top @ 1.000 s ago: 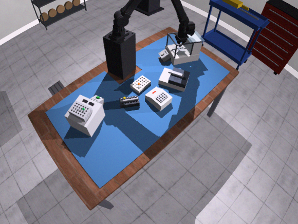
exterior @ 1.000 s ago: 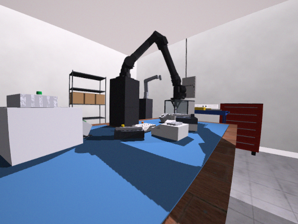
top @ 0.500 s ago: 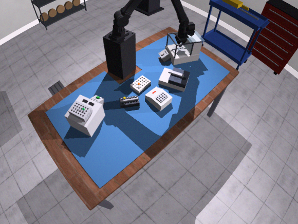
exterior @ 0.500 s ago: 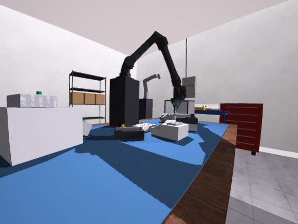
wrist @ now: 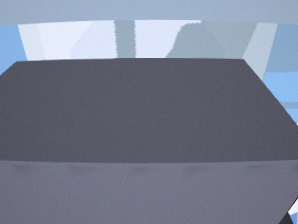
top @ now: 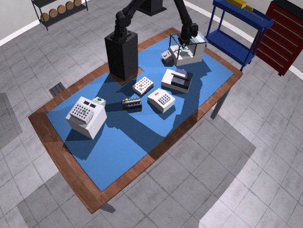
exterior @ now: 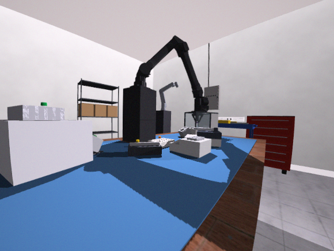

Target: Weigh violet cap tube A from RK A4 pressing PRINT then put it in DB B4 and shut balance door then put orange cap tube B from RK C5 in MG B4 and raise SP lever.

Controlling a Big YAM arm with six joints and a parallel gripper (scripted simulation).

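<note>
The violet-capped tube lies 30 mm below my hand. The rest, counted from my hand: tube rack RK: 10 mm ahead, 450 mm to the right, 120 mm below; print key: 70 mm behind, 130 mm to the right, 60 mm below; SP lever: 160 mm ahead, 240 mm to the right, 40 mm below.
</note>
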